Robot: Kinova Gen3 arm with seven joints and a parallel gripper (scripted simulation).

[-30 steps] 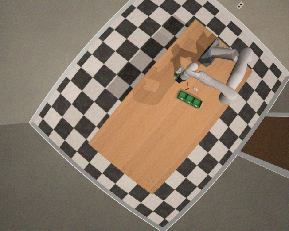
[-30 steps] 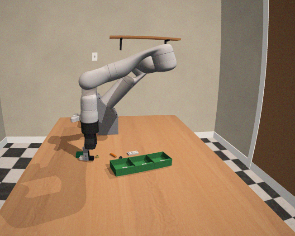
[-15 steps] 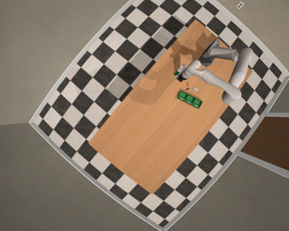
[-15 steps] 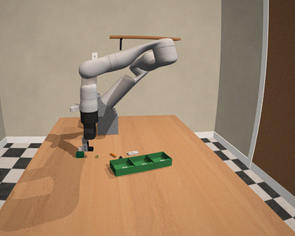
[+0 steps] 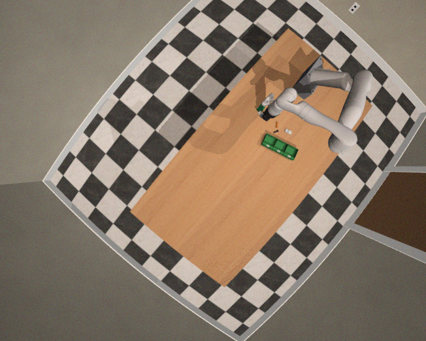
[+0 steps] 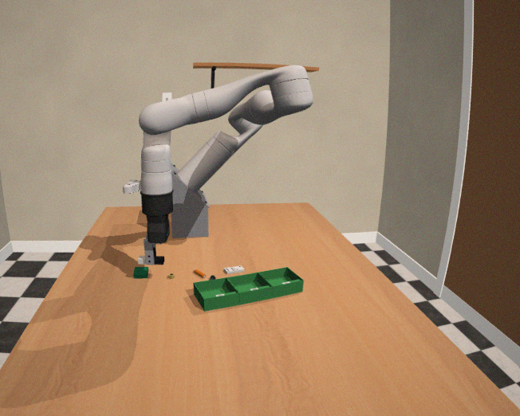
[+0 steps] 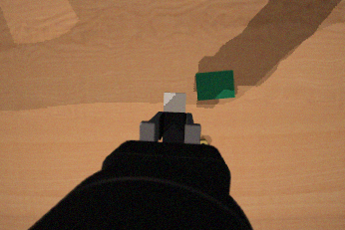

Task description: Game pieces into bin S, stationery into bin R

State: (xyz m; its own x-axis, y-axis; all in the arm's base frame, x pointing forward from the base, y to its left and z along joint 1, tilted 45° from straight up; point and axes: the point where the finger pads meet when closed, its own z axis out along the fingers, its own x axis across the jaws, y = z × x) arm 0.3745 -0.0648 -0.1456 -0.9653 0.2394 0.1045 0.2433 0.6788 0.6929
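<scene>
My hand is 100 mm short of the green three-compartment tray, 220 mm to the right of it and 60 mm above it. Round my hand: orange stick: 30 mm behind, 130 mm to the left, 70 mm below; then olive ring: 30 mm behind, 50 mm to the left, 70 mm below; then flat green block: 60 mm behind, 30 mm to the right, 70 mm below.
</scene>
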